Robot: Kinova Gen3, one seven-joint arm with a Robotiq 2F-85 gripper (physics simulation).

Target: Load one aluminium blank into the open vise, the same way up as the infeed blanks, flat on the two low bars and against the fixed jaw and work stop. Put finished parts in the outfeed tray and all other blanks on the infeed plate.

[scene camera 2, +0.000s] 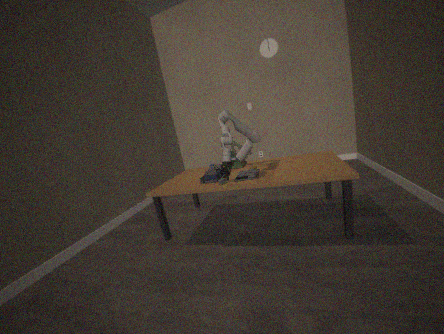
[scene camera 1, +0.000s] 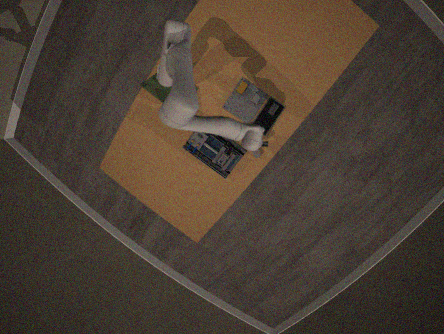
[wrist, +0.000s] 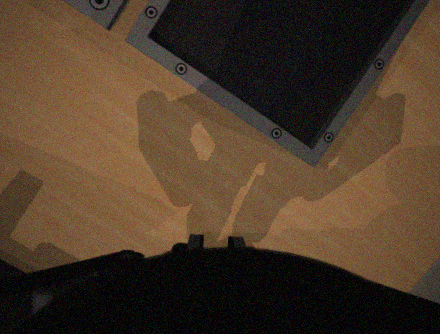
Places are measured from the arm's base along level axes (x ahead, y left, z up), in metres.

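Where they show: gripper, fingertip midpoint: point(scene camera 2: 227, 180); arm's base, link origin: point(scene camera 2: 239, 158) point(scene camera 1: 166, 80).
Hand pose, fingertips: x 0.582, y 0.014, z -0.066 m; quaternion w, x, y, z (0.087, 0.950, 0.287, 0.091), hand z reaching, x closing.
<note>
Things, the pixels of their top centre, and the offset from my fingertips. Level surfaces: height alone.
- small grey piece, top centre: point(scene camera 1: 256, 152) 0.026 m up, 0.023 m ahead, 0.032 m right
- vise, top centre: point(scene camera 1: 212, 151) point(scene camera 2: 213, 167) 0.091 m up, 0.165 m back, 0.162 m right
- grey infeed plate, top centre: point(scene camera 1: 245, 101) point(scene camera 2: 248, 172) 0.000 m up, 0.192 m back, 0.143 m left
- yellow block, top centre: point(scene camera 1: 242, 87) 0.036 m up, 0.246 m back, 0.185 m left
- wooden table's, surface height: 0.008 m down
My gripper point(scene camera 1: 261, 148) point(scene camera 2: 226, 176) point(wrist: 214, 255) is shut low over the table, beside the near corner of the outfeed tray. Its fingertips stand a narrow gap apart on a blank, which is mostly hidden behind the gripper body in the wrist view; a small grey piece point(scene camera 1: 257, 154) shows under the hand in scene camera 1. The outfeed tray point(scene camera 1: 265, 120) point(wrist: 229, 102) is dark with a grey screwed rim, and a small grey part lies in it. The vise point(scene camera 1: 215, 151) point(scene camera 2: 212, 174) stands left of the gripper. The grey infeed plate point(scene camera 1: 234, 105) point(scene camera 2: 247, 174) adjoins the tray.
A yellow block point(scene camera 1: 242, 87) sits on the infeed plate's far corner. A green board point(scene camera 1: 156, 89) lies by the arm's base. The wooden table's point(scene camera 1: 187, 210) edge runs close beside the gripper. The arm's forearm passes over the vise's side.
</note>
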